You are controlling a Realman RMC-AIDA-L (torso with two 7-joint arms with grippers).
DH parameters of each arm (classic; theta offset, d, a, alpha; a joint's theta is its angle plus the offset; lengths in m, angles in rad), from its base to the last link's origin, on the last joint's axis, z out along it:
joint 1: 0 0.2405 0 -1.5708
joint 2: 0 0 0 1.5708
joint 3: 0 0.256 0 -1.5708
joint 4: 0 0 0 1.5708
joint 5: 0 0.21 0 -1.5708
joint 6: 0 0 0 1.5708
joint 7: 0 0.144 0 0
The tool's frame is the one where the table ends.
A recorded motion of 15 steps. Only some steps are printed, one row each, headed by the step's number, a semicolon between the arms.
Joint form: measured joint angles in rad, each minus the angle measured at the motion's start. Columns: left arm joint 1, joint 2, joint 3, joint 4, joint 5, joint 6, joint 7; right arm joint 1, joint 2, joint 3, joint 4, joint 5, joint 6, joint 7.
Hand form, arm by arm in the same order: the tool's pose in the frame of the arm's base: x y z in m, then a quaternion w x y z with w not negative. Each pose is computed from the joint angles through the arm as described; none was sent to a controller.
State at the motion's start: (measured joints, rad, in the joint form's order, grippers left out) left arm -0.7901 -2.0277 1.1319 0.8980 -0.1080 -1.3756 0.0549; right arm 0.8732 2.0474 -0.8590 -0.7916 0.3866 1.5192 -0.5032
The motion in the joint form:
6: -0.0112 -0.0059 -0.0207 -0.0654 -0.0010 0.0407 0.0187; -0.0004 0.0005 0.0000 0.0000 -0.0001 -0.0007 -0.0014
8: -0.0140 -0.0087 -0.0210 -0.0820 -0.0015 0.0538 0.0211; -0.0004 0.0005 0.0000 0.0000 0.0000 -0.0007 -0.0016
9: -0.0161 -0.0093 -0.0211 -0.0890 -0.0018 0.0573 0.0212; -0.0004 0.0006 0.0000 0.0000 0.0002 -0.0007 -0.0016
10: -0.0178 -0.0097 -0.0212 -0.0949 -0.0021 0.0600 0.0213; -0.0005 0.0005 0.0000 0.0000 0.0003 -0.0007 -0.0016
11: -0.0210 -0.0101 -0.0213 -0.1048 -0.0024 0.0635 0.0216; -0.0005 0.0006 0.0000 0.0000 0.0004 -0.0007 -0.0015
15: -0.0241 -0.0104 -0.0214 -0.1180 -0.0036 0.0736 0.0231; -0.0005 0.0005 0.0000 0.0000 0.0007 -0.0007 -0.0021
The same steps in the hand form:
6: -0.2727 0.4027 0.0292 0.34156 -0.68695 -0.60000 0.22682; 0.2246 0.3949 0.0083 0.14243 -0.81045 0.55415 -0.12566
8: -0.2740 0.4024 0.0257 0.33941 -0.68812 -0.59967 0.22734; 0.2246 0.3949 0.0083 0.14240 -0.81052 0.55408 -0.12563
9: -0.2743 0.4023 0.0245 0.33830 -0.68831 -0.59987 0.22789; 0.2245 0.3949 0.0082 0.14231 -0.81054 0.55408 -0.12554
10: -0.2746 0.4022 0.0234 0.33731 -0.68841 -0.60011 0.22843; 0.2246 0.3949 0.0082 0.14233 -0.81051 0.55413 -0.12551
11: -0.2750 0.4020 0.0219 0.33552 -0.68854 -0.60047 0.22974; 0.2246 0.3949 0.0082 0.14226 -0.81050 0.55417 -0.12545
15: -0.2759 0.4021 0.0199 0.33452 -0.68928 -0.60013 0.22986; 0.2245 0.3949 0.0082 0.14221 -0.81068 0.55394 -0.12536

